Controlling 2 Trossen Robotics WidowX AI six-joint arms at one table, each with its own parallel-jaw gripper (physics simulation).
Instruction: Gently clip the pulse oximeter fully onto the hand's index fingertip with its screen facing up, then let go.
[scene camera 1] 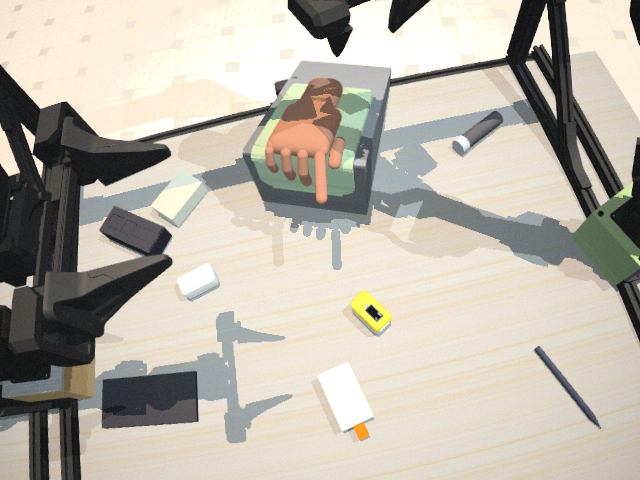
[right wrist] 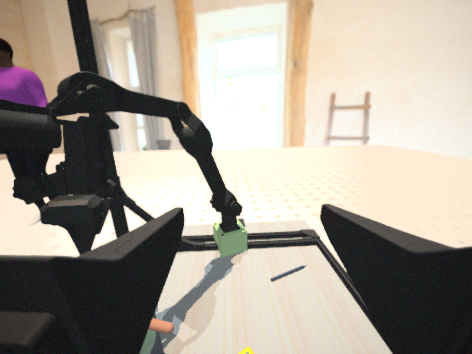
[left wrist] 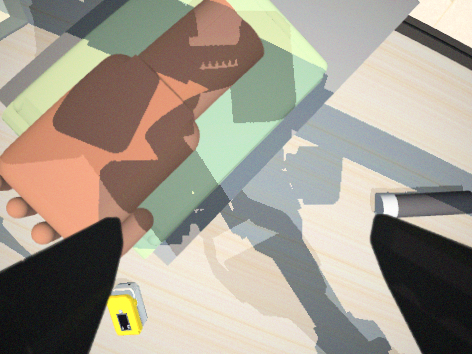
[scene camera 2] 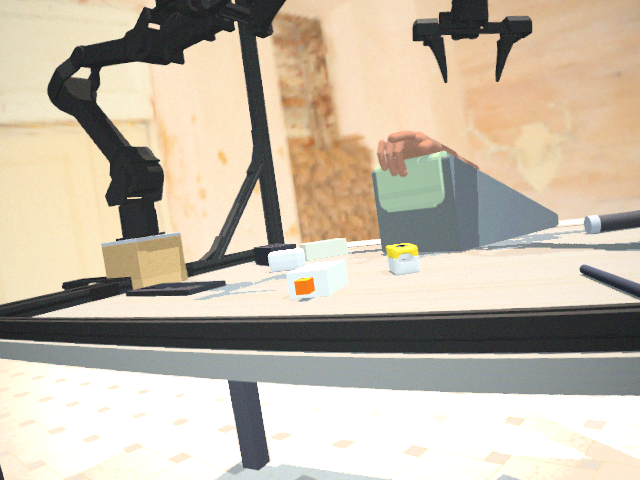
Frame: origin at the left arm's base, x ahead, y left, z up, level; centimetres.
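Seen in the pictures: left gripper, between the fingertips: (scene camera 1: 364,42) (right wrist: 91,243) (left wrist: 249,229) (scene camera 2: 471,82); right gripper, between the fingertips: (scene camera 1: 169,201) (right wrist: 252,212); left arm's base, origin of its link: (scene camera 1: 639,221) (right wrist: 229,226); right arm's base, origin of its link: (scene camera 2: 140,237).
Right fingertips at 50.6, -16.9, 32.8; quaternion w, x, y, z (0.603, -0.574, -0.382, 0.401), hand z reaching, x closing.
Observation:
Offsets run from my right fingertips to a thing's top centre, as dx, dy, dz. "spot": to the spot under its first point.
The pulse oximeter {-12.6, +4.6, -37.8} (scene camera 1: 364,300) (scene camera 2: 403,264) (left wrist: 117,305) (right wrist: 246,351), yellow above and white below, lies on the table with its dark screen facing up, apart from the hand. The brown hand (scene camera 1: 302,136) (scene camera 2: 413,146) (left wrist: 50,185) rests palm down on a green pad; its index finger (scene camera 1: 321,178) extends past the pad's front edge. My left gripper (scene camera 1: 365,42) (scene camera 2: 471,80) (left wrist: 249,229) is open and empty, high above the hand's support. My right gripper (scene camera 1: 170,205) (right wrist: 252,212) is open and empty, above the table at the left of scene camera 1.
The grey support block {spot: -19.9, -10.1, -37.5} (scene camera 1: 356,204) (scene camera 2: 423,232) stands under the hand. A white box with an orange tab {-3.2, +13.5, -38.4} (scene camera 1: 344,396) (scene camera 2: 330,279) lies near the oximeter. A white rounded piece {+6.7, -13.8, -37.9} (scene camera 1: 198,281), dark block {+12.3, -27.6, -37.6} (scene camera 1: 135,231), pale block {+3.1, -29.2, -38.1} (scene camera 1: 179,198), black slab {+21.7, -2.0, -40.4} (scene camera 1: 149,399), pen {-29.6, +28.9, -40.2} (scene camera 1: 567,386) and dark cylinder {-45.5, -11.1, -38.4} (scene camera 1: 480,131) lie around.

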